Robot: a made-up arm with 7 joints. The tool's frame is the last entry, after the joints. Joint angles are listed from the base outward. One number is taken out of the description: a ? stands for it. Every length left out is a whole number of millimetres.
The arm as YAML. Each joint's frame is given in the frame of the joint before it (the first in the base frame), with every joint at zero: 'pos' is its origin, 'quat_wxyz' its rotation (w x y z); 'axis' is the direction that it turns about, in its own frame. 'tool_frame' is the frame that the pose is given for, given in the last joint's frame.
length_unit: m
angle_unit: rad
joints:
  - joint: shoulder
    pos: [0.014, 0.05, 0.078]
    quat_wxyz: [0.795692, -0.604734, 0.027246, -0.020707]
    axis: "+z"
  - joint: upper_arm
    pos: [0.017, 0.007, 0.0]
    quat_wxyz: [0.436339, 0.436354, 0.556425, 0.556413]
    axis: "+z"
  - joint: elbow
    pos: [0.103, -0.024, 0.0]
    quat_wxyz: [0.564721, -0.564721, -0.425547, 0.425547]
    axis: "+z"
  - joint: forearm
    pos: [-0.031, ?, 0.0]
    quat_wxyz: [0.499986, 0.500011, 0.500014, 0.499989]
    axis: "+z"
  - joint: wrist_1
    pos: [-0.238, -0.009, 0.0]
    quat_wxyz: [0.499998, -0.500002, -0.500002, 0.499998]
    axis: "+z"
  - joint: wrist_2
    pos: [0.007, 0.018, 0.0]
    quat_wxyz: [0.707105, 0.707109, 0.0, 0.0]
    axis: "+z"
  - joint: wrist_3
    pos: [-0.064, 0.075, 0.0]
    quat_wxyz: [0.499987, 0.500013, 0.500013, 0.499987]
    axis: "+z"
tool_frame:
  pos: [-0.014, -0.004, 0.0]
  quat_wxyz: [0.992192, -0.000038, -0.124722, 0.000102]
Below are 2 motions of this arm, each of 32 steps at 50 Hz.
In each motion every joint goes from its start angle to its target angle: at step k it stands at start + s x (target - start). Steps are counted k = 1, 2, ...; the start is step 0. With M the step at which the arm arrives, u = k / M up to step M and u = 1 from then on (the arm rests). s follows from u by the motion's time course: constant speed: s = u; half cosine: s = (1 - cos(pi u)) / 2; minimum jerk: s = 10 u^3 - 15 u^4 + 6 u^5.
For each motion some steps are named. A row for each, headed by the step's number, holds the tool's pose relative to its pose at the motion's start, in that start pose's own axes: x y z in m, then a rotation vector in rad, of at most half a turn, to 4 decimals.
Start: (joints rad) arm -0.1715 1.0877 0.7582 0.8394 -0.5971 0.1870 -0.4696
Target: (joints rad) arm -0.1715 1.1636 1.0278 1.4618 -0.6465 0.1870 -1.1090
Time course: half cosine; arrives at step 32
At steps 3, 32:
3: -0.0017 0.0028 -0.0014 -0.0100 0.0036 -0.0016
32: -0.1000 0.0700 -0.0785 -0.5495 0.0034 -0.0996

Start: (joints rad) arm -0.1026 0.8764 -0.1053 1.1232 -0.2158 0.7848 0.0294
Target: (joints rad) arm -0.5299 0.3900 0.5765 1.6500 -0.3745 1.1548 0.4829
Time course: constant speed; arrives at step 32
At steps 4, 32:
4: -0.0097 -0.0181 0.0050 -0.1056 0.0699 -0.0268
32: -0.1561 -0.1558 0.0539 -0.2927 0.6767 -0.5933

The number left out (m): -0.028
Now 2 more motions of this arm.
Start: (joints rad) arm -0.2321 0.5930 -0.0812 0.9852 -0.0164 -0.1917 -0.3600
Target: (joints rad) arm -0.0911 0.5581 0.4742 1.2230 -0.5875 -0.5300 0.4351
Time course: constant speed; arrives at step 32
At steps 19, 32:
19: -0.0230 0.0164 -0.0369 -0.3231 -0.0664 0.9154
32: -0.0480 0.0326 -0.0635 -0.5198 0.0284 1.5977

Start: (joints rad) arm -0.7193 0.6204 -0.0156 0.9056 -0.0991 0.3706 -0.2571
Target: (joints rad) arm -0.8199 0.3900 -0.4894 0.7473 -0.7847 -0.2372 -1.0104
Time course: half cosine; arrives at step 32
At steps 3, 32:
3: 0.0018 -0.0039 0.0017 -0.0085 -0.0185 -0.0283
32: 0.0158 -0.1962 0.0924 -0.2829 -0.8509 -1.2661

